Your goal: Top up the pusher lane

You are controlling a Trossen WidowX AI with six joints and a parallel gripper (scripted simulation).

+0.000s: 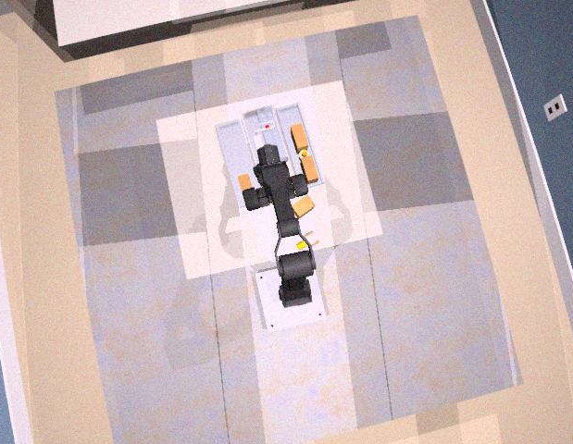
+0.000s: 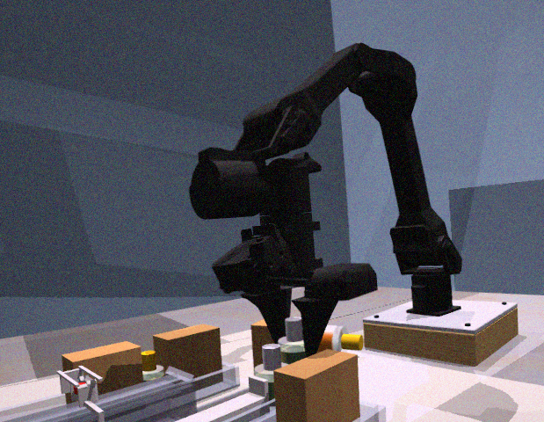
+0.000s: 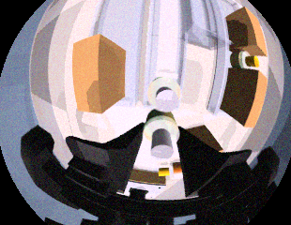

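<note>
Right now my gripper tip is 180 mm short of the sprung lane, 10 mm to the right of it and 30 mm above it. From my gripper tip the other things lie so: red mark 230 mm ahead, 10 mm to the left, 20 mm above.
</note>
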